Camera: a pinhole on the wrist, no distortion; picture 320 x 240 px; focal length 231.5 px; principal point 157.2 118.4 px. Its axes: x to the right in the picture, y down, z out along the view. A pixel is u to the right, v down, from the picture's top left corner.
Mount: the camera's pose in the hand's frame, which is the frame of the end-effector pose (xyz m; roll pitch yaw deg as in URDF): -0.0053 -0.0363 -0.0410 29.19 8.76 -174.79
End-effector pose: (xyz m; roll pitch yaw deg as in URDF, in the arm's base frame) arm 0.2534 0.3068 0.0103 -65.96 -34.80 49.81
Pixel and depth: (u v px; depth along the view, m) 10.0 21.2 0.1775
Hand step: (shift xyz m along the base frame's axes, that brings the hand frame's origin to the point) -0.0369 0.1663 -0.0189
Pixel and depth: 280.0 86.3 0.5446
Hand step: -0.4935 0.0743 -0.3002
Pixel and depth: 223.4 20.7 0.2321
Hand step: -0.1420 0.0731 -0.1450
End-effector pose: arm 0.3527 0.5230 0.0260 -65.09 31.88 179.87
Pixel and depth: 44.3 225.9 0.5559
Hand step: -0.2635 -0.5581 0.1098
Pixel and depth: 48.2 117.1 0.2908
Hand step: -0.0629 -0.2569 -0.0477
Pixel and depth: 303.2 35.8 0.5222
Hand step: 0.4632 -0.3908 0.0542
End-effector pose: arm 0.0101 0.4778 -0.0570 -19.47 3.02 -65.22
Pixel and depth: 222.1 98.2 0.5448
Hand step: 0.2302 0.3675 0.2907
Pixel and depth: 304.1 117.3 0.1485
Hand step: -0.0064 0.1303 0.0660
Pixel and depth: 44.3 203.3 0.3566
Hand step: 0.1871 -0.0464 0.3187
